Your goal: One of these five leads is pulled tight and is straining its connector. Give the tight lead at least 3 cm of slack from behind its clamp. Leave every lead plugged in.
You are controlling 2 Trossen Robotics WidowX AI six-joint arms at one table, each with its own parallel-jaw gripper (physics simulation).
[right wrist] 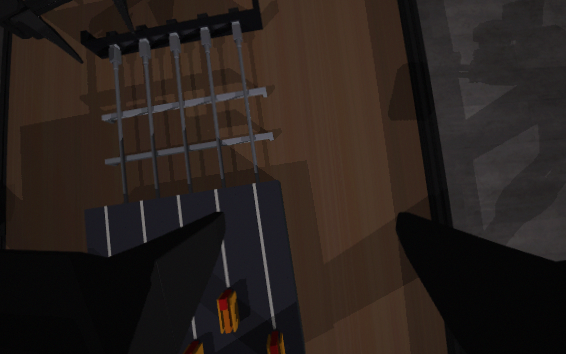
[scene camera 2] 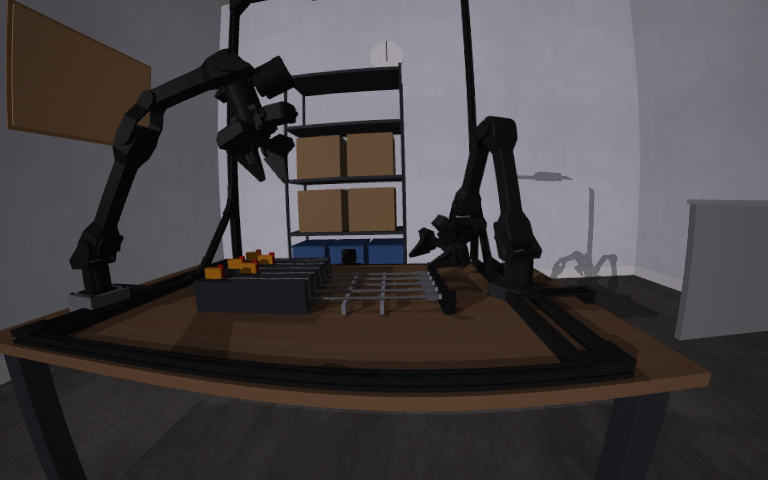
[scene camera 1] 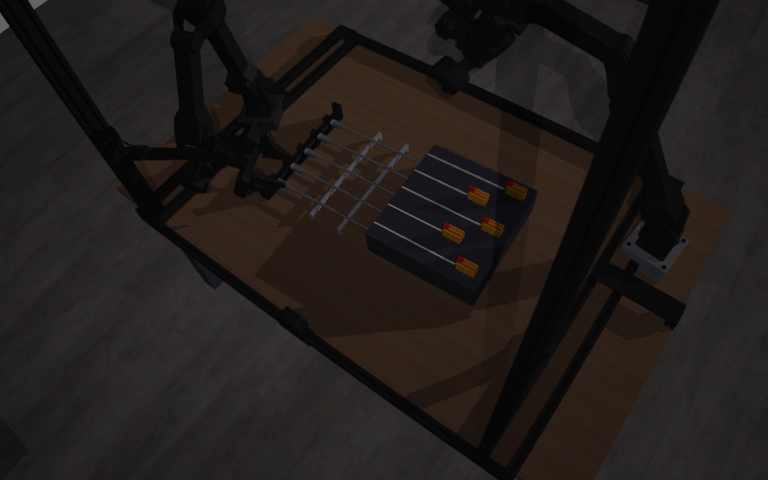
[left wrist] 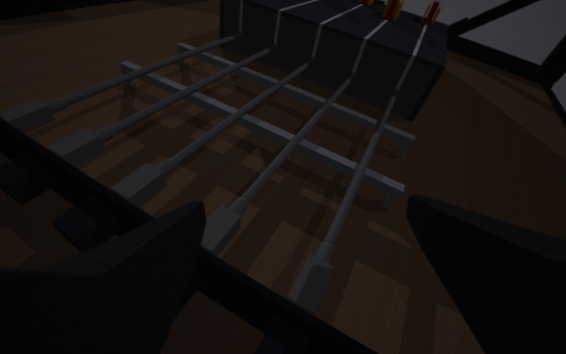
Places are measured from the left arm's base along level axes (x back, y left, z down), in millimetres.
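Pixels of known places: left gripper, fingertip midpoint: [right wrist: 108, 48] [scene camera 2: 418, 261] [scene camera 1: 289, 172] [left wrist: 306, 208]; right gripper, fingertip midpoint: [right wrist: 310, 221] [scene camera 2: 275, 181]; left arm's base, link origin: [scene camera 2: 518, 284] [scene camera 1: 260, 107]; right arm's base, link origin: [scene camera 2: 98, 290] [scene camera 1: 656, 242].
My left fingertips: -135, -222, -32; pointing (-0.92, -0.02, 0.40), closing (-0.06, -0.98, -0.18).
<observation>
For each thing: its top centre in the pictures, then the offset to it from my left fingertips, as dx, dy, dz. "spot": a spot on its surface instead. Level surfaces: height alone.
- black connector rail, surface spot: [scene camera 2: 448, 301] [right wrist: 260, 14] [scene camera 1: 339, 109] spot: -67, +231, +33
- dark box, top centre: [scene camera 1: 453, 211] [scene camera 2: 269, 268] -368, -75, -7
- end plug, top centre: [left wrist: 312, 281] [right wrist: 112, 54] +18, -9, +29
- wooden table, surface height: dz +59
Several grey leads run from plugs in a black connector rail [scene camera 1: 338, 110] [scene camera 2: 448, 301] [right wrist: 255, 20] over two support bars to a dark box [scene camera 1: 419, 272] [scene camera 2: 252, 296] [right wrist: 275, 225], where orange-and-red clamps [scene camera 1: 466, 266] [scene camera 2: 214, 272] [right wrist: 228, 311] hold their pale ends. All visible plugs sit at the rail; which lead is tight cannot be told. My left gripper [scene camera 1: 287, 172] [scene camera 2: 421, 260] [left wrist: 306, 208] [right wrist: 108, 48] is open above the rail, near the end plug [left wrist: 312, 282]; that plug shows between its fingers in the left wrist view. My right gripper [scene camera 2: 273, 180] [right wrist: 310, 221] is open and empty, high above the table.
The support bars [scene camera 1: 378, 137] [left wrist: 397, 189] [right wrist: 267, 136] stand crosswise under the leads. A black frame [scene camera 1: 362, 370] [scene camera 2: 339, 376] borders the wooden table [scene camera 1: 317, 283], with uprights at its corners. A shelf unit [scene camera 2: 402, 147] with cartons stands behind. The light is dim.
</observation>
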